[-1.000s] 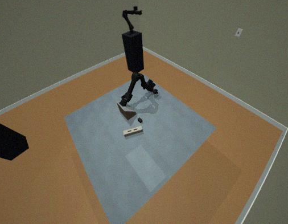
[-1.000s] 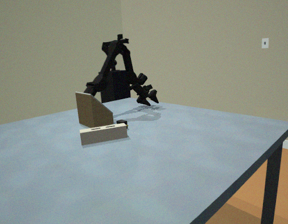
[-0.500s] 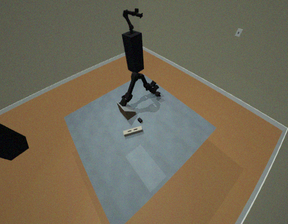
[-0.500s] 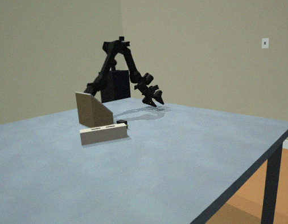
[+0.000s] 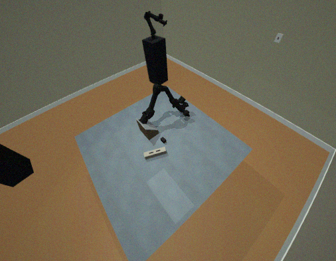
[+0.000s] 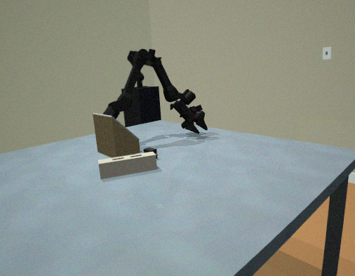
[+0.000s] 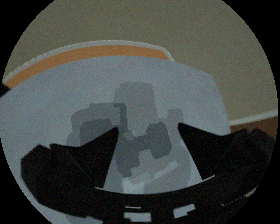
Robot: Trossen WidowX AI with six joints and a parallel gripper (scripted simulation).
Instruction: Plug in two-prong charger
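The two-prong charger lies 5 cm ahead of my gripper tip and 41 cm to the right of it.
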